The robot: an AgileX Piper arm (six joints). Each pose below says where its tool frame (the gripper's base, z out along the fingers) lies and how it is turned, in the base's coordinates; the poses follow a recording.
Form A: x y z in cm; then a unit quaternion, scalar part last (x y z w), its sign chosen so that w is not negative.
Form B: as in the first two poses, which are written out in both.
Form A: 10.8, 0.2, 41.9, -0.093, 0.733, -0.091, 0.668
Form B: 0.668, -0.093, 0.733, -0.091, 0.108, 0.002, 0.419
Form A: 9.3, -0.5, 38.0, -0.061, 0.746, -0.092, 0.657
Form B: 0.657, -0.061, 0.746, -0.092, 0.093, -0.005, 0.380
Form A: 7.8, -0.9, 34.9, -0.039, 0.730, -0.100, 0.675
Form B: 0.675, -0.039, 0.730, -0.100, 0.078, -0.009, 0.349
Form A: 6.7, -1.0, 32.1, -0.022, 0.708, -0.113, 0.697
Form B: 0.697, -0.022, 0.708, -0.113, 0.067, -0.010, 0.321
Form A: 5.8, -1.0, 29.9, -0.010, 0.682, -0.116, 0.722
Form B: 0.722, -0.010, 0.682, -0.116, 0.058, -0.010, 0.299
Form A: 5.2, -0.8, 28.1, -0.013, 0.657, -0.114, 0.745
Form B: 0.745, -0.013, 0.657, -0.114, 0.052, -0.008, 0.281
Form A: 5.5, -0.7, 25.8, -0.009, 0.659, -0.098, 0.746
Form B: 0.746, -0.009, 0.659, -0.098, 0.055, -0.007, 0.258
